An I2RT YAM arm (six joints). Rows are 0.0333 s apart.
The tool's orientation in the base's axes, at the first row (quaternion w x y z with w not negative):
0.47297 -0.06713 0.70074 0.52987
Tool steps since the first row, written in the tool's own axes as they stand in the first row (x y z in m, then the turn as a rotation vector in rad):
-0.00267 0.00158 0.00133 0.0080 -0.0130 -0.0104
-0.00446 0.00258 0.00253 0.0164 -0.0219 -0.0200
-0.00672 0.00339 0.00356 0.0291 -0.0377 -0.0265
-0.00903 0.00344 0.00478 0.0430 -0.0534 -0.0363
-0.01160 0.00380 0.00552 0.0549 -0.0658 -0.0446
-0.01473 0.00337 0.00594 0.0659 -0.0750 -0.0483
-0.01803 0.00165 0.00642 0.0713 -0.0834 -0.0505
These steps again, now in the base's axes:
0.00130 0.00066 0.00304 -0.0028 -0.0107 -0.0148
0.00239 0.00133 0.00505 -0.0077 -0.0189 -0.0271
0.00374 0.00159 0.00727 -0.0091 -0.0257 -0.0472
0.00569 0.00165 0.00901 -0.0131 -0.0347 -0.0681
0.00731 0.00136 0.01114 -0.0171 -0.0419 -0.0854
0.00952 0.00024 0.01315 -0.0198 -0.0443 -0.0997
0.01262 -0.00146 0.01441 -0.0190 -0.0475 -0.1094

